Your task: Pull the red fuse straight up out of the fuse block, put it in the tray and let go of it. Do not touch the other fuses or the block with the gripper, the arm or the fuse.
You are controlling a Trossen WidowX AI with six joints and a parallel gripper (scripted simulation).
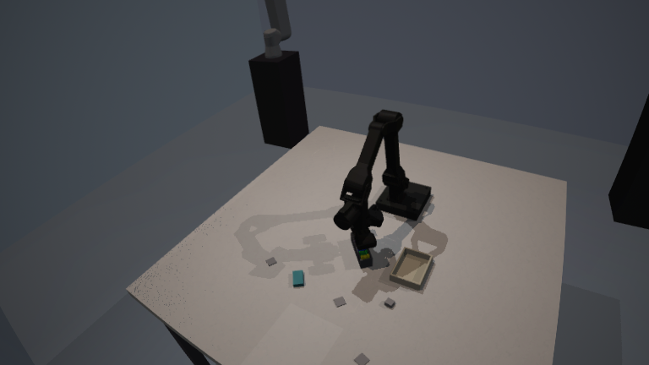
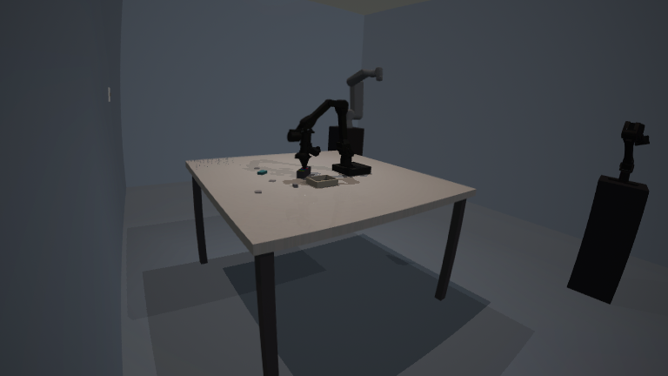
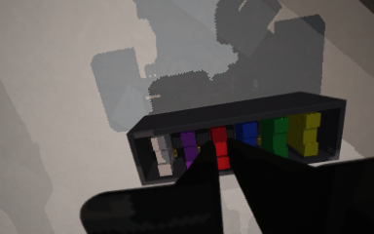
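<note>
Now: gripper tip 20 mm short of the blue fuse, 10 mm to the right of it and 10 mm above it. From my gripper tip the other things lie so: red fuse (10 mm below); green fuse (30 mm ahead, 20 mm to the left, 10 mm below); purple fuse (10 mm behind, 10 mm to the right, 10 mm below).
</note>
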